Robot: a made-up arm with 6 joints.
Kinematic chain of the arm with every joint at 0, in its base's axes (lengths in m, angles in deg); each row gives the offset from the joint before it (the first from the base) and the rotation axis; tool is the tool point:
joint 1: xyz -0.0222 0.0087 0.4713 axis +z
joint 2: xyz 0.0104 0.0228 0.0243 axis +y
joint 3: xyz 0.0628 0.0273 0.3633 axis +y
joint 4: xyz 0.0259 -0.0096 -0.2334 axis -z
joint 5: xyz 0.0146 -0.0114 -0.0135 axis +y
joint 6: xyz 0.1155 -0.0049 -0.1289 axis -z
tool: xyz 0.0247 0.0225 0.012
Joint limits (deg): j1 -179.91..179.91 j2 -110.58..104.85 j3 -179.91..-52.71 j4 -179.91..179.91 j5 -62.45..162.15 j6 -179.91..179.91
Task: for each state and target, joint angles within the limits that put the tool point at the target. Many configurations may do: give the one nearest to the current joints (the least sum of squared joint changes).
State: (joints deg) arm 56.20 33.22 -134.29 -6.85 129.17 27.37
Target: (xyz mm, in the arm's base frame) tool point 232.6 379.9 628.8
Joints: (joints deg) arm 54.13 27.56 -113.58 -7.30 147.87 27.21
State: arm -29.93 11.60 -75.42 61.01 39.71 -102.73
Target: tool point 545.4 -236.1 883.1
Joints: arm -25.38 26.87 -123.52 57.50 33.60 -92.52
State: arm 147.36 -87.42 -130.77 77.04 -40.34 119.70
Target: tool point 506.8 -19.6 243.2
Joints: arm 163.08 -110.58 -179.71 47.16 -53.13 113.68
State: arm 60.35 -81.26 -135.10 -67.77 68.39 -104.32
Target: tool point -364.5 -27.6 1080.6
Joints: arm 8.77 -66.90 -118.22 -64.37 54.31 -100.91
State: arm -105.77 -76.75 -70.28 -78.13 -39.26 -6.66
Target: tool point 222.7 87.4 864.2
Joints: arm -96.96 -68.51 -58.01 -87.10 -35.45 -10.91
